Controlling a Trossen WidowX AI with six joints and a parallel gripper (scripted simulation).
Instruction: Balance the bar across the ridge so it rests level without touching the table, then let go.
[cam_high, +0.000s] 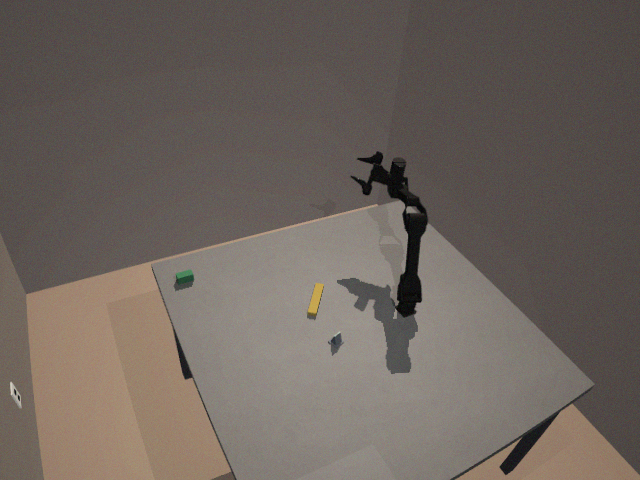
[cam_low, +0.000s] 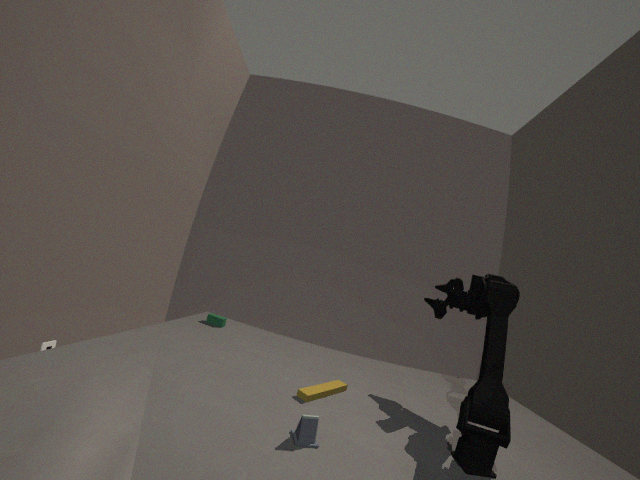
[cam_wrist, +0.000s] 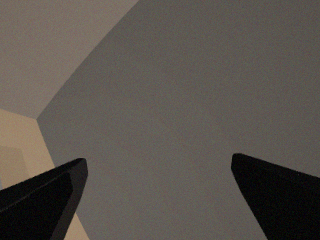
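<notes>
The bar is 360 mm to the left of my gripper tip, 340 mm ahead of it and 320 mm below it. Also, from my gripper tip: green block: 780 mm ahead, 310 mm below, 50 mm to the left.
</notes>
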